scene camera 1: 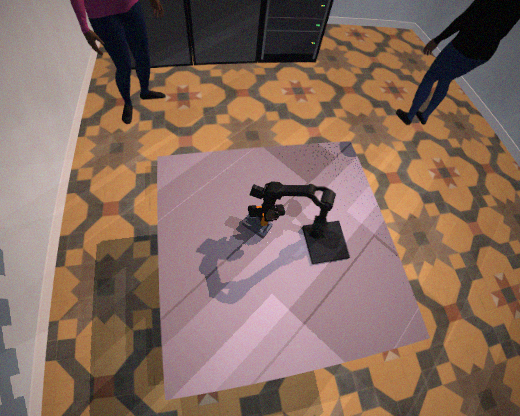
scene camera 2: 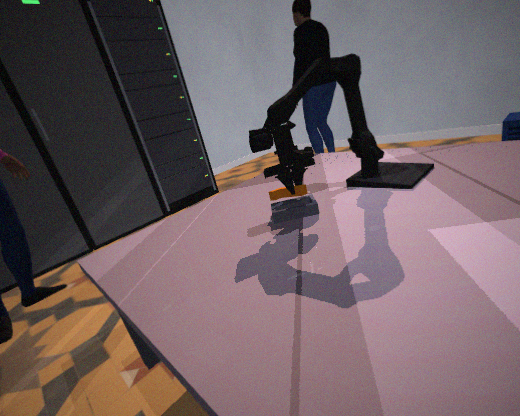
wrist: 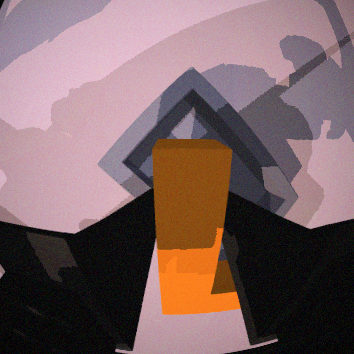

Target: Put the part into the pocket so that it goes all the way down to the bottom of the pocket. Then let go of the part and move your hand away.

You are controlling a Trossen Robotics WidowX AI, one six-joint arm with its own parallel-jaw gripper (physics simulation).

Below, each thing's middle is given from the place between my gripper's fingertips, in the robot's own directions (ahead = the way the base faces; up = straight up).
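The grey pocket block (wrist: 190, 107) sits 3 cm ahead of my hand, 1 cm to the right of it and 4 cm below it. As for the orange block (wrist: 190, 175), my gripper is 1 cm short of it and 3 cm to the left of it.
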